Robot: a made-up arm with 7 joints.
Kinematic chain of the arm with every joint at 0, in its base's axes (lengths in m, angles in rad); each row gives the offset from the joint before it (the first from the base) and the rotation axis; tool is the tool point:
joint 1: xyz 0 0 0.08 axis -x
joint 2: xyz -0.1 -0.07 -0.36 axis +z
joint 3: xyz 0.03 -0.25 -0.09 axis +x
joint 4: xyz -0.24 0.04 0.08 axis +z
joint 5: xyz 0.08 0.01 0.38 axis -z
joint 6: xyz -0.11 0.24 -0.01 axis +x
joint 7: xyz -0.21 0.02 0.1 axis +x
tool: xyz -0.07 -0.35 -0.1
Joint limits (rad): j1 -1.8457..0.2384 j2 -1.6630..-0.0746 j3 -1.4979..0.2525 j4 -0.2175..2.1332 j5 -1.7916..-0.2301 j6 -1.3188..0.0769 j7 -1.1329..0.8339
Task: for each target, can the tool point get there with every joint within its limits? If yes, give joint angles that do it. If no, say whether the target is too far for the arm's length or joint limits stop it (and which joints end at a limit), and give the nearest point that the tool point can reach.
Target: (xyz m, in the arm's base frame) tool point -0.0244 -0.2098 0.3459
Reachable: yes | joints -1.2775 -0.5170 -0.9998 0.9640 -1.3944 -1.0963 -0.4767
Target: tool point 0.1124 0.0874 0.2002
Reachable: yes | joints -0.6089 -0.2794 -0.7032 1.8461 -1.1338 -0.4444 -0.3479
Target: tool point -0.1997 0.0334 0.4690
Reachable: yes | joints 0.0315 -0.7405 -0.6847 0.2704 -1.6038 -0.7840 -0.4729
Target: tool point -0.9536 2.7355 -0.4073
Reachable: no: too far | nearest point -0.4720 1.1173 -0.1190 | short by 1.713 m
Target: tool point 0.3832 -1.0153 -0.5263
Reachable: no: joint limits stop it (at a limit: joint 2, joint 3, joint 5, joint 6, joint 7) | nearest point 0.1066 -0.7605 -0.3741 | short by 0.406 m
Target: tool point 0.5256 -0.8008 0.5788
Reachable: no: joint limits stop it (at a limit: joint 1, joint 2, joint 3, joint 5, joint 6, joint 7) | nearest point 0.2114 -0.6434 0.4769 | short by 0.366 m
